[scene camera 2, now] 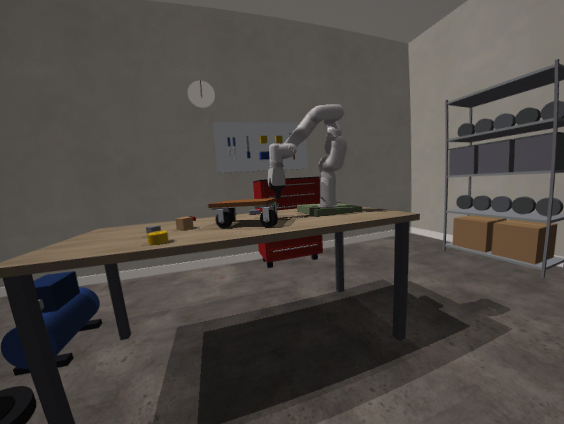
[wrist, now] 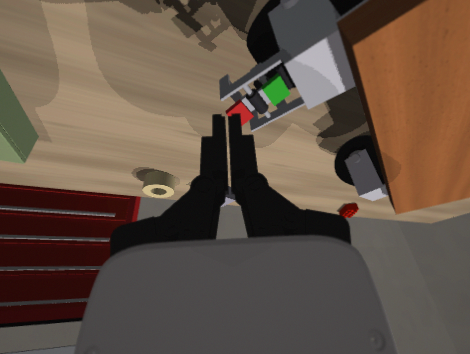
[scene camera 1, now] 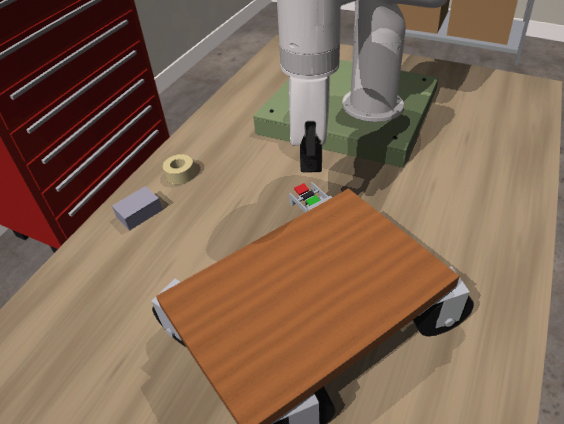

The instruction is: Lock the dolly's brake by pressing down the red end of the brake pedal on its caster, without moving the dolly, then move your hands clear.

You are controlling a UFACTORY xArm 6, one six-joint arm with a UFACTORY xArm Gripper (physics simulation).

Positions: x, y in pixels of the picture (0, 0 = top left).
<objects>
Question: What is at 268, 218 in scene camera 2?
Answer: A dolly.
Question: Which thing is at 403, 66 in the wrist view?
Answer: A dolly.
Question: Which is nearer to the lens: the dolly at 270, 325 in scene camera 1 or the tan tape roll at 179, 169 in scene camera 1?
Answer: The dolly.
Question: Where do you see a grey block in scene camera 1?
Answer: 138, 207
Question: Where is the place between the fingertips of the gripper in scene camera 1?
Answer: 311, 169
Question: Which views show the dolly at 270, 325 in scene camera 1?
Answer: Scene camera 2, the wrist view and scene camera 1: all of them.
</objects>
